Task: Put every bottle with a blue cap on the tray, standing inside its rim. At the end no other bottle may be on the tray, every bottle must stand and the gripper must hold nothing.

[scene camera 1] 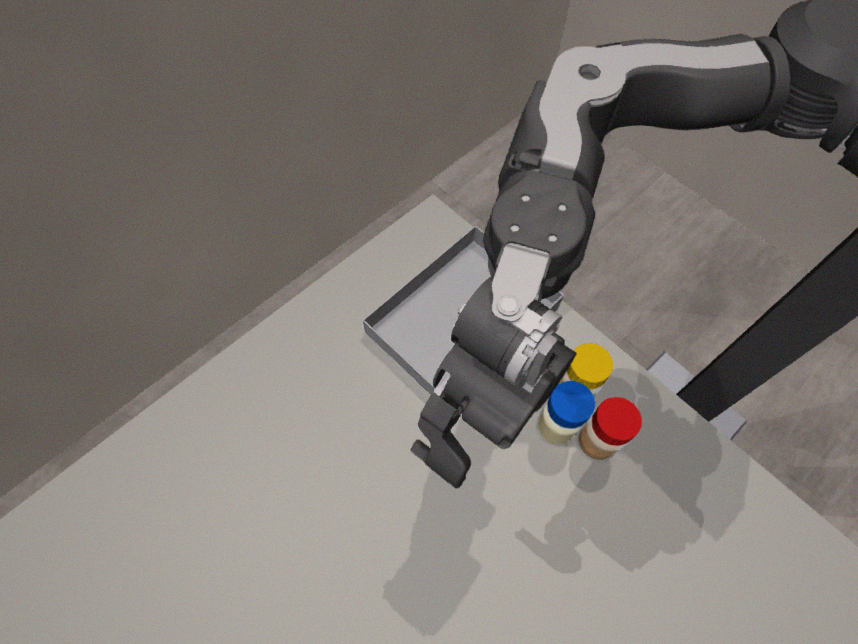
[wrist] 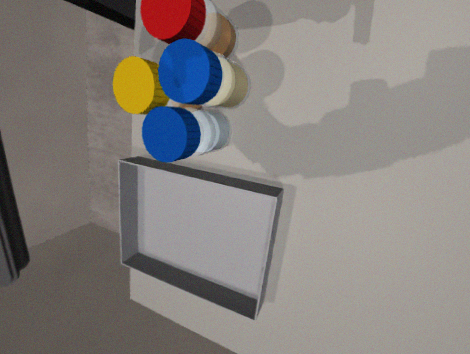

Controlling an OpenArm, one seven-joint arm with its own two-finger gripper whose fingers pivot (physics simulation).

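A blue-capped bottle with a cream band (scene camera 1: 569, 407) (wrist: 192, 72) stands between the red-capped bottle (scene camera 1: 614, 424) (wrist: 175, 17) and another blue-capped bottle with a pale, clear body (wrist: 172, 134). The pale one stands just outside the tray; the arm hides it in the scene view. A yellow-capped bottle (scene camera 1: 589, 366) (wrist: 135, 85) stands behind the two blue-capped ones in the wrist view. The grey tray (scene camera 1: 415, 322) (wrist: 200, 230) holds no bottle in the wrist view. My gripper (scene camera 1: 492, 445) is open and empty above the table, beside the bottles; one finger is hidden in the scene view.
The arm's wrist covers part of the tray in the scene view. The table (scene camera 1: 242, 471) (wrist: 380, 250) ends close behind the bottles and tray. A dark post (scene camera 1: 776, 332) stands beyond the table edge. The bottles stand close together. A dark part cuts into the wrist view's left edge.
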